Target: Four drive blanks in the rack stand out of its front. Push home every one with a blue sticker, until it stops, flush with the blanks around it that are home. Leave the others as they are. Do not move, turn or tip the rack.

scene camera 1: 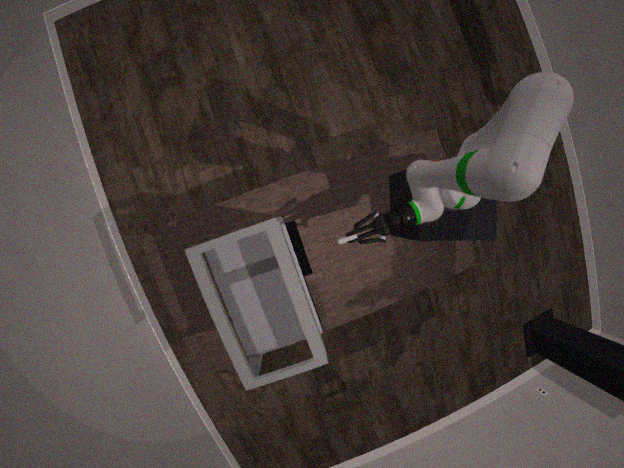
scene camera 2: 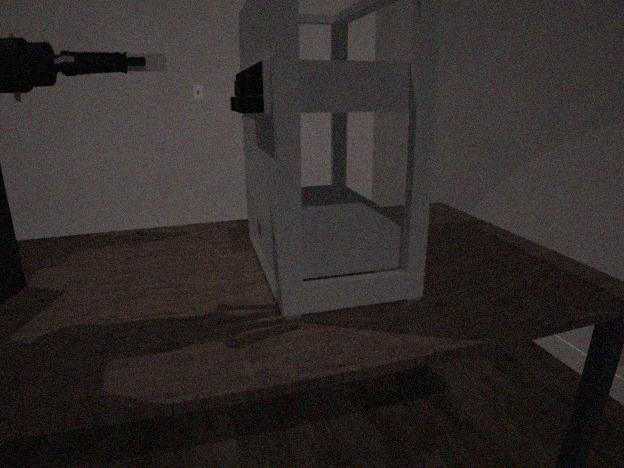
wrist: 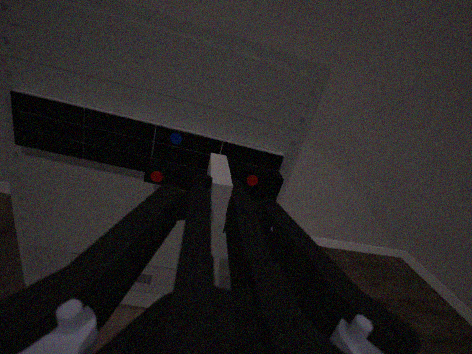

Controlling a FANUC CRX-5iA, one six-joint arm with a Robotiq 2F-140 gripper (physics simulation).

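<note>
The rack (scene camera 1: 217,307) (scene camera 2: 287,201) (wrist: 150,75) is a grey frame standing upright. Its black drive blanks (scene camera 1: 298,247) (scene camera 2: 250,85) (wrist: 47,120) form a band across the front. In the wrist view a blue sticker (wrist: 176,138) is on an upper-row blank. Red stickers are on two lower blanks, one left (wrist: 156,176) and one right (wrist: 252,180); both blanks stand out. How far the blue one stands out is too dark to tell. My gripper (scene camera 1: 352,236) (scene camera 2: 137,61) (wrist: 215,168) is shut, a pale block at its tips, apart from the rack front. Its fingers hide some lower blanks.
A dark base plate (scene camera 1: 468,226) lies under the arm. A black beam (scene camera 1: 574,352) reaches in at the lower right. Pale walls (scene camera 1: 50,327) (scene camera 2: 151,176) surround the wooden floor (scene camera 1: 226,100). A dark leg (scene camera 2: 594,382) shows at the lower right of scene camera 2.
</note>
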